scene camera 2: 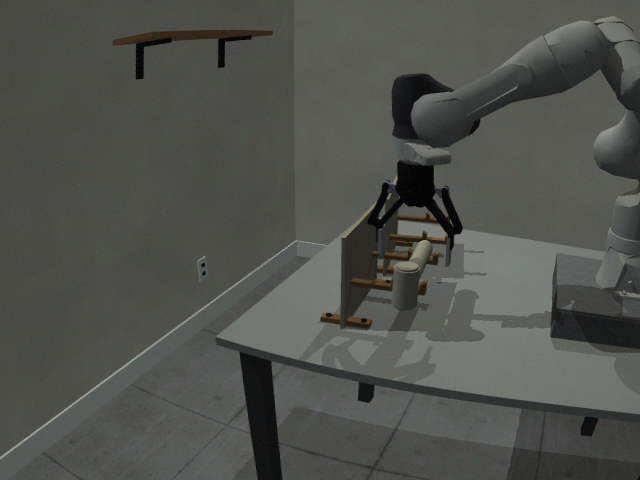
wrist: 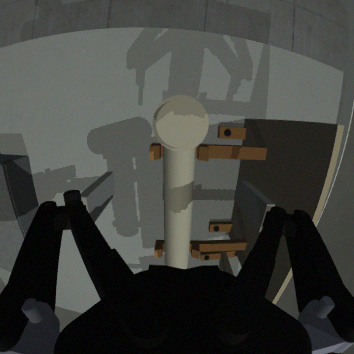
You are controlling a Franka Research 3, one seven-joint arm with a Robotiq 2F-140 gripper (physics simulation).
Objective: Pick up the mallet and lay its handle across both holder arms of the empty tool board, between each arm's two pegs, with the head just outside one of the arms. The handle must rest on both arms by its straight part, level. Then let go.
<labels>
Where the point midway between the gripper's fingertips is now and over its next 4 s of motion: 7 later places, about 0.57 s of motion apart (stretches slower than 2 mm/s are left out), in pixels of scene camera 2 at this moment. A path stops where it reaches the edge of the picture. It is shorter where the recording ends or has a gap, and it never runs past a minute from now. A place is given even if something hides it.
My gripper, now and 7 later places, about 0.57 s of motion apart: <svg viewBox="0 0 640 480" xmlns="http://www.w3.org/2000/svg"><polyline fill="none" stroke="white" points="414,260 415,274 412,279 411,287 411,258 413,238 432,221 441,198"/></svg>
</labels>
